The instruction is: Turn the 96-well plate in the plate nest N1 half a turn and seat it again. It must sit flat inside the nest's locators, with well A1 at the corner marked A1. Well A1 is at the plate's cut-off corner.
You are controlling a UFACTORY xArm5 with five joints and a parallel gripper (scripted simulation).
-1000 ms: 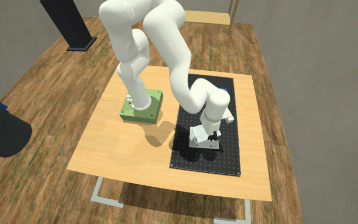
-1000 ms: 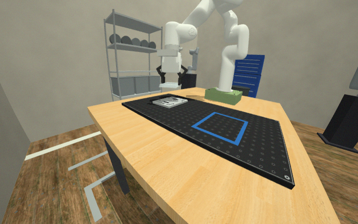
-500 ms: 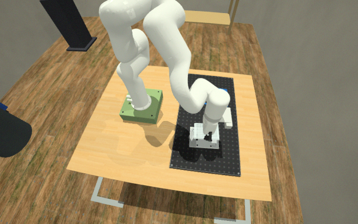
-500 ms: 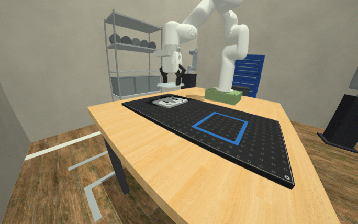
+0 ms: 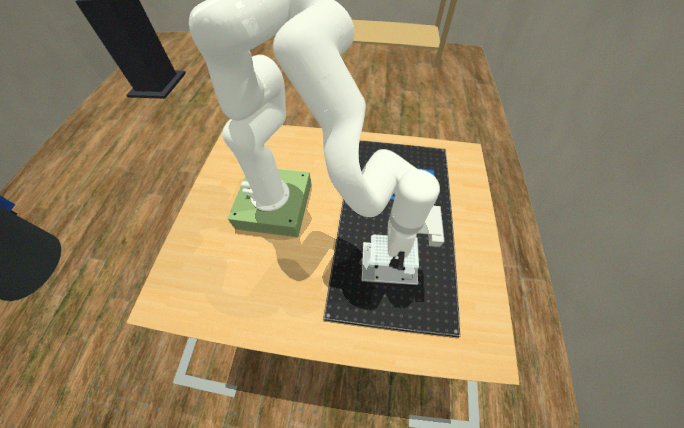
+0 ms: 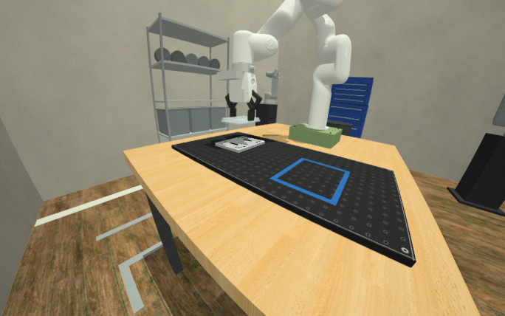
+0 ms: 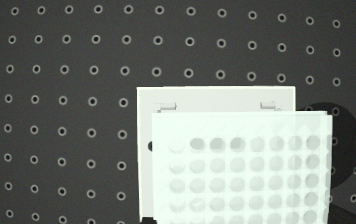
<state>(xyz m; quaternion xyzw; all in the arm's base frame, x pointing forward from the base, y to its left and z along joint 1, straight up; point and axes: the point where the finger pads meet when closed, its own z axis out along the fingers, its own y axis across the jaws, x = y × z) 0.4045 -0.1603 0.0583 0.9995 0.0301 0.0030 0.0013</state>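
My hand is 100 mm above the plate nest N1. The rest, counted from my hand: white 96-well plate: 10 mm below.
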